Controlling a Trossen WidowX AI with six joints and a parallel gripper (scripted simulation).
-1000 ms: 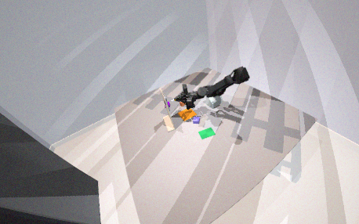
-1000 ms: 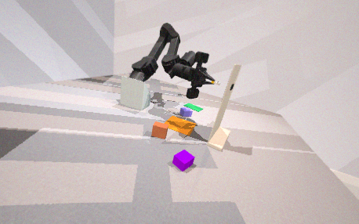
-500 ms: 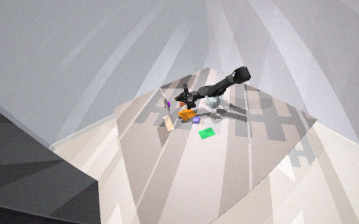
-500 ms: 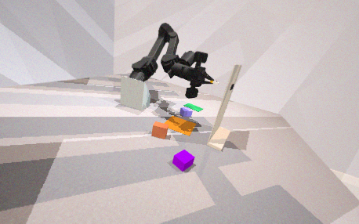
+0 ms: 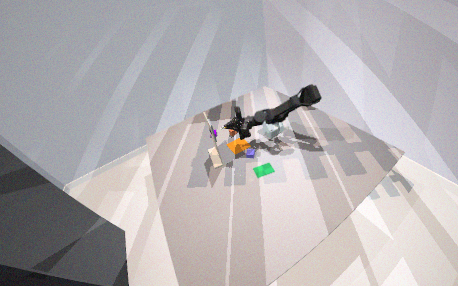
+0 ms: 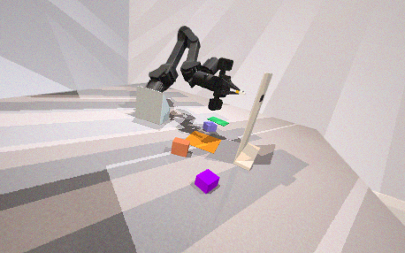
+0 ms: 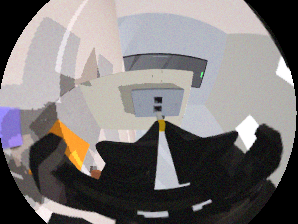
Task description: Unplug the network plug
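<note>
Right now my gripper tip is 210 mm above the flat orange square, 80 mm past it and 30 mm to the left of it. Round my gripper tip: upright beige panel (80 mm below, 80 mm ahead, 20 mm to the right); network plug (10 mm ahead); violet cube (190 mm below, 100 mm to the left, 80 mm behind).
</note>
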